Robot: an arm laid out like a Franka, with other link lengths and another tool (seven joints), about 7 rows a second.
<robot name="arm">
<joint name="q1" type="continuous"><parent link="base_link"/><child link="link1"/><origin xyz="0 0 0.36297"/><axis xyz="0 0 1"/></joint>
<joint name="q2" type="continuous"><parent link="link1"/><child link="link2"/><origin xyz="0 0 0"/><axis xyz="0 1 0"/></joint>
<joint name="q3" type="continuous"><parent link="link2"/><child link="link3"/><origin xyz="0 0 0.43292"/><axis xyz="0 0 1"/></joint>
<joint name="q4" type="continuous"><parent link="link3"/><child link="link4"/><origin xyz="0.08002 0 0"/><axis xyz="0 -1 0"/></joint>
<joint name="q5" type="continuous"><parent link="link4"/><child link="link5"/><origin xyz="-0.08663 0 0.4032"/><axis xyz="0 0 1"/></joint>
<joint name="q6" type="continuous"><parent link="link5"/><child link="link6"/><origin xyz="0 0 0"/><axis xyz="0 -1 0"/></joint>
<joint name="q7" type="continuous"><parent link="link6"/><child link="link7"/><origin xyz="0.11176 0 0"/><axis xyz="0 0 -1"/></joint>
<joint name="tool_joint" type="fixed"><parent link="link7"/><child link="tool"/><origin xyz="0.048 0.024 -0.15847" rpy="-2.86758 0 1.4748"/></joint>
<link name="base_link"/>
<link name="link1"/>
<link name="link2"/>
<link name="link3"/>
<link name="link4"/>
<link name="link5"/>
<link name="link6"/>
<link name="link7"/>
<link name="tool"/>
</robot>
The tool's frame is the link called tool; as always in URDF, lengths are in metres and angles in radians. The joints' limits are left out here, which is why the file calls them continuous.
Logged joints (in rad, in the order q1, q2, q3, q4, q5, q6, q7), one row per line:
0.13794, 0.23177, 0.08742, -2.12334, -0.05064, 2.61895, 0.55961
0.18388, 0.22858, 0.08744, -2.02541, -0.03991, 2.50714, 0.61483
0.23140, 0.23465, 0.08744, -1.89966, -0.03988, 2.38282, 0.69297
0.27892, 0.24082, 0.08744, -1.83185, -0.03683, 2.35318, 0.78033
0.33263, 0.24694, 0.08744, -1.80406, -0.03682, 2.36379, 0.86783
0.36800, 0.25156, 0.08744, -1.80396, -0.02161, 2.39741, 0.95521
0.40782, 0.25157, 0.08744, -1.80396, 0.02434, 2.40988, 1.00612
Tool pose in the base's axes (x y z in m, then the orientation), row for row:
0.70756, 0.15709, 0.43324, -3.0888, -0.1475, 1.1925
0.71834, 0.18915, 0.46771, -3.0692, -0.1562, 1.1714
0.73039, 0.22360, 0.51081, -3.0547, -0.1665, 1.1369
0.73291, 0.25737, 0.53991, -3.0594, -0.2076, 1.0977
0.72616, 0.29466, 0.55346, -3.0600, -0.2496, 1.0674
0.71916, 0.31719, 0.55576, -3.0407, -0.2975, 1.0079
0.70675, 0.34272, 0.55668, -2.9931, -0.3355, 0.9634
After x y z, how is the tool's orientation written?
As angles about the fixed x, y, z axes (roll, pitch, yaw), in radians.
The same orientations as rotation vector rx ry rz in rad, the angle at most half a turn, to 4 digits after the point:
-2.4890, -1.6962, -0.1395
-2.4887, -1.6610, -0.1352
-2.5019, -1.6110, -0.1396
-2.5160, -1.5534, -0.1994
-2.5182, -1.5055, -0.2560
-2.5239, -1.4168, -0.3092
-2.4981, -1.3463, -0.3281

